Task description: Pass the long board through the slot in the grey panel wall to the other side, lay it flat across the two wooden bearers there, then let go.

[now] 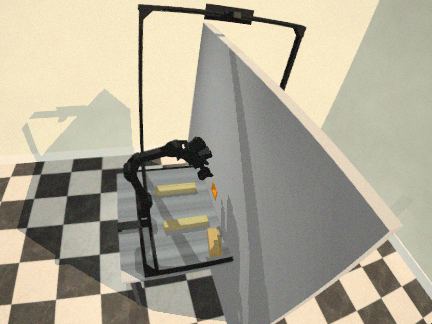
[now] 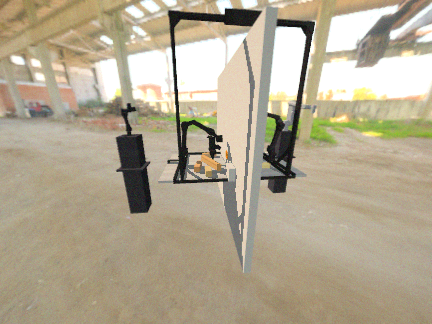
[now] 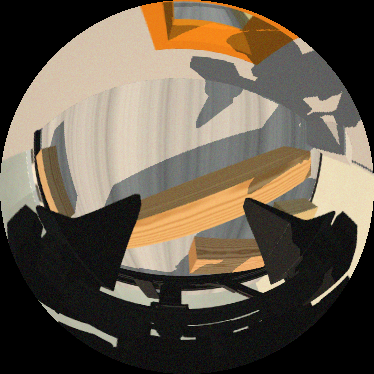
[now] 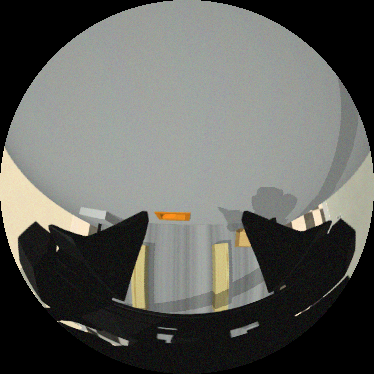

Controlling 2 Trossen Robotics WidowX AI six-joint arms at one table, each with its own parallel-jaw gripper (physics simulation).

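Pixels of known places: left gripper, fingertip midpoint: (image 2: 212, 158) (image 3: 194, 201); right gripper, fingertip midpoint: (image 1: 210, 170) (image 4: 196, 216); left arm's base at its link origin: (image 3: 170, 285); right arm's base at its link origin: (image 1: 143, 213) (image 2: 271, 160).
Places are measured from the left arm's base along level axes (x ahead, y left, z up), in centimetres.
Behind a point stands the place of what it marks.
Note:
The long board (image 2: 211, 161) @(x 28.0, y -8.1, z 3.1 cm) (image 3: 200, 215) @(x 27.5, y -4.4, z 4.0 cm) lies slantwise on the table on the pale side of the panel wall (image 1: 310, 175) @(x 48.2, y 51.2, z 78.8 cm) (image 2: 235, 100) @(x 43.3, y -31.2, z 56.1 cm) (image 3: 100, 60) (image 4: 185, 100) @(x 48.3, y -1.2, z 37.7 cm). My left gripper (image 2: 215, 154) @(x 29.4, y -3.6, z 4.8 cm) (image 3: 194, 201) @(x 29.4, y -3.6, z 4.8 cm) is open and points down over the board, with nothing between its fingers. The slot's orange frame (image 1: 214, 191) @(x 47.3, y -5.6, z 6.0 cm) (image 2: 227, 154) @(x 43.0, y -8.7, z 9.8 cm) (image 3: 160, 30) (image 4: 187, 216) @(x 48.5, y -0.2, z 8.6 cm) is low in the wall. On the grey side, two pale wooden bearers, one (image 1: 176, 189) @(x 69.5, y -13.8, z 2.1 cm) (image 4: 140, 277) @(x 68.3, y -14.5, z 2.5 cm) and another (image 1: 186, 223) @(x 68.6, y 12.2, z 2.5 cm) (image 4: 221, 275) @(x 66.9, y 10.5, z 2.5 cm), lie parallel on the table. My right gripper (image 1: 205, 174) @(x 55.3, y -0.1, z 31.1 cm) (image 4: 196, 216) @(x 55.3, y -0.1, z 31.1 cm) is open and empty, above the table near the wall.
A tan block (image 1: 214, 242) @(x 56.1, y 26.6, z 1.9 cm) (image 4: 243, 238) @(x 55.1, y 19.2, z 1.9 cm) lies beside the wall on the bearer side. On the board's side lie a short wooden block (image 3: 227, 255) @(x 18.3, y -10.0, z 2.3 cm), a pale block (image 3: 295, 207) @(x 25.8, y -23.3, z 1.3 cm) and another block (image 3: 57, 180) @(x 29.3, y 22.7, z -0.5 cm). A black frame (image 1: 141, 90) @(x 88.3, y -34.2, z 59.9 cm) (image 2: 175, 75) @(x 3.1, y -37.6, z 69.9 cm) rises around the table.

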